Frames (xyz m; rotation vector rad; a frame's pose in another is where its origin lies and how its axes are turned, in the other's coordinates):
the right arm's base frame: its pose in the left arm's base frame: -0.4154 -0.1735 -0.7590 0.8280 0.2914 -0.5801
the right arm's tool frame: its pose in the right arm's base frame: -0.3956 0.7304 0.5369 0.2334 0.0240 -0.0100
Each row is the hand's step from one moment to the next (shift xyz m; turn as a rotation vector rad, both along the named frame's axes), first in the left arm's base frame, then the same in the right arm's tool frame.
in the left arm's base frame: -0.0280 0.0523 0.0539 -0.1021 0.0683 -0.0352
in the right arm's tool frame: -0.0668 0.0409 -0.0170 -0.0893 -0.0627 -0.0666
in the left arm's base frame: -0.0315 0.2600 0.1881 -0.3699 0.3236 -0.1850
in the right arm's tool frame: -0.2075 0.2078 -0.1332 -0.3227 -0.2435 -0.3351
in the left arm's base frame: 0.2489 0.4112 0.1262 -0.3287 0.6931 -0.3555
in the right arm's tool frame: -0.0061 0.3786 -0.3219 -0.3385 -0.2190 -0.7431
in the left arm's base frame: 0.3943 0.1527 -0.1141 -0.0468 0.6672 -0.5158
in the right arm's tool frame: 0.3174 0.1999 -0.2261 -0.0261 -0.1797 -0.8249
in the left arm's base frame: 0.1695 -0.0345 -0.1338 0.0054 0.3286 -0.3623
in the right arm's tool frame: 0.2125 -0.0103 -0.0506 0.0619 -0.1513 -0.4610
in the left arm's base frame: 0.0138 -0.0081 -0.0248 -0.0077 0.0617 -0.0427
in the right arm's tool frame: 0.0258 -0.0128 -0.0062 -0.0075 -0.0149 -0.0736
